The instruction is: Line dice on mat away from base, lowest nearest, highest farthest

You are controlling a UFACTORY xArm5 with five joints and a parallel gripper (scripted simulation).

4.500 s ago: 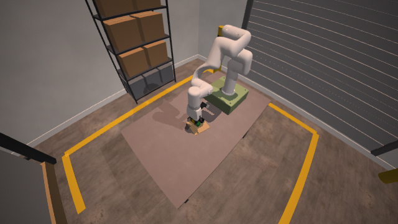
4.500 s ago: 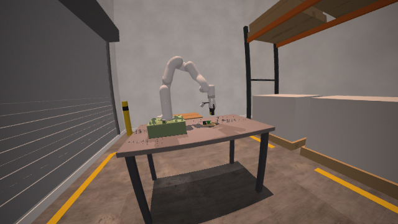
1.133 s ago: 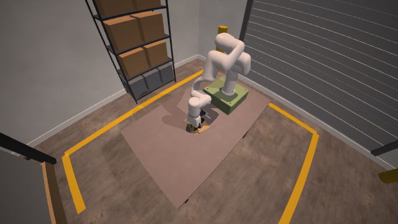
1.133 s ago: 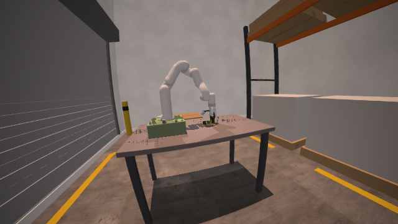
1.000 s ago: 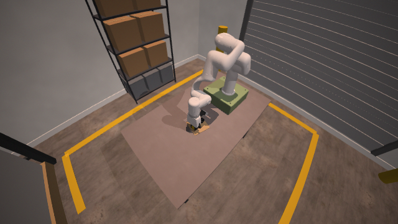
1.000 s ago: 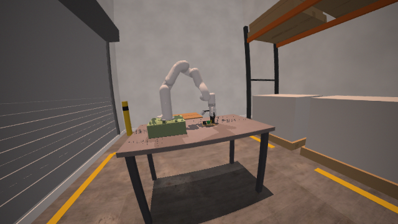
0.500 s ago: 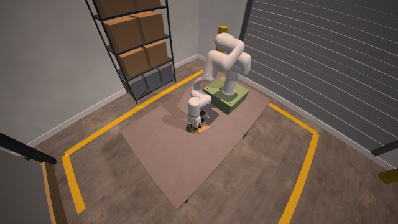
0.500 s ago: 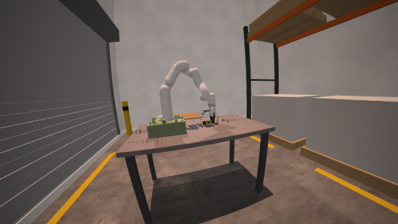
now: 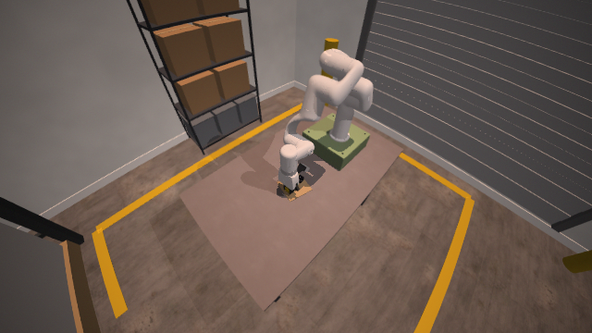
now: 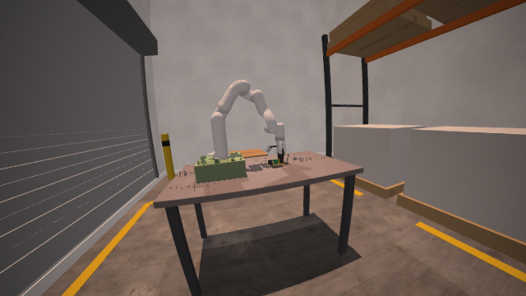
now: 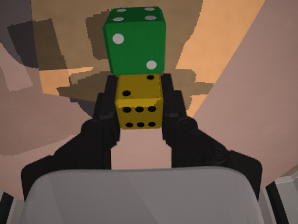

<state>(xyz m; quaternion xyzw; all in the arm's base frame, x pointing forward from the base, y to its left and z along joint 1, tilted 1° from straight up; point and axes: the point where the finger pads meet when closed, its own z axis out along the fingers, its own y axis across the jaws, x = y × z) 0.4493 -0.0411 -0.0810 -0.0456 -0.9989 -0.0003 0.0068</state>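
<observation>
The yellow die is 10 mm below my hand. Round my hand: green die (40 mm behind, 10 mm below); orange mat (40 mm behind, 30 mm below); black die (90 mm behind, 10 mm to the left, 10 mm below).
</observation>
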